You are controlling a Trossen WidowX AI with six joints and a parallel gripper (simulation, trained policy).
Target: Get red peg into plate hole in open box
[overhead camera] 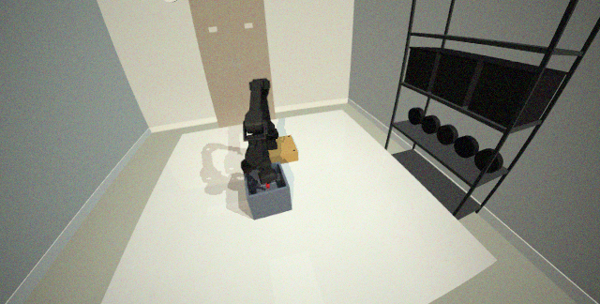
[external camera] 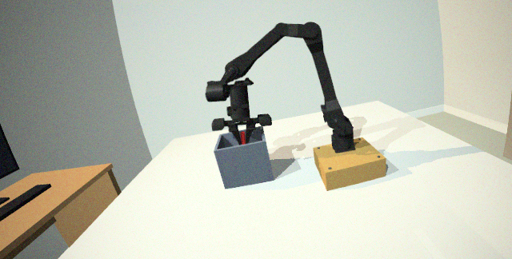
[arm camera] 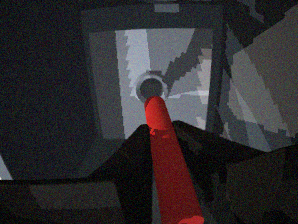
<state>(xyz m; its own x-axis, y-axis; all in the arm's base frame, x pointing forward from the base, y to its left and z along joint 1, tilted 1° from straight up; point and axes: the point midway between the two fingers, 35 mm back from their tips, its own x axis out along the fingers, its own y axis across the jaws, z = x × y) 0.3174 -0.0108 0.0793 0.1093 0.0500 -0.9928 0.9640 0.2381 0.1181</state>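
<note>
The red peg lies 1 cm above my gripper tip. From my gripper tip the other things lie so: plate 1 cm ahead, 1 cm to the right, 6 cm below.
</note>
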